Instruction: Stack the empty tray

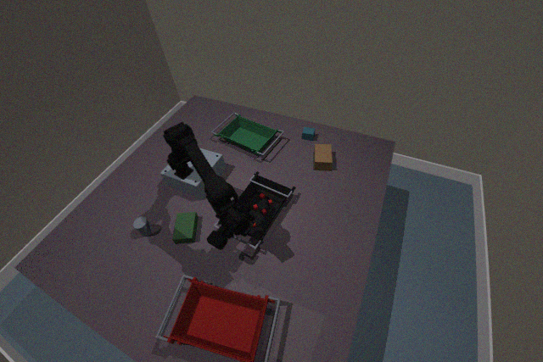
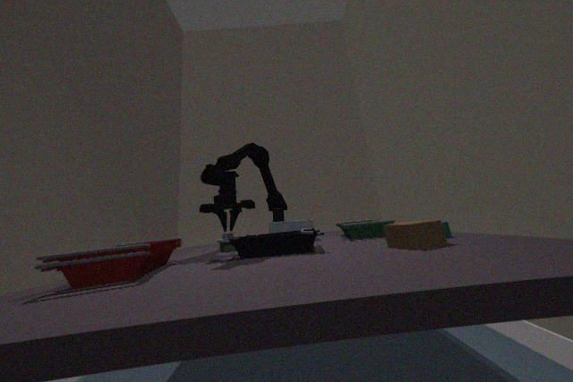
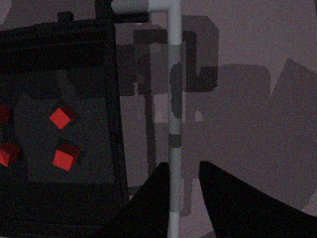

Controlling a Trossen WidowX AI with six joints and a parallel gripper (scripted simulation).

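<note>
Now: the green tray 330 mm behind my gripper tip, 510 mm to the left of it and 40 mm below it. Also, from my gripper tip: orange block 80 mm ahead, 570 mm to the left, 60 mm below; grey cylinder 370 mm behind, 160 mm to the right, 50 mm below; green block 220 mm behind, 60 mm to the right, 70 mm below.
</note>
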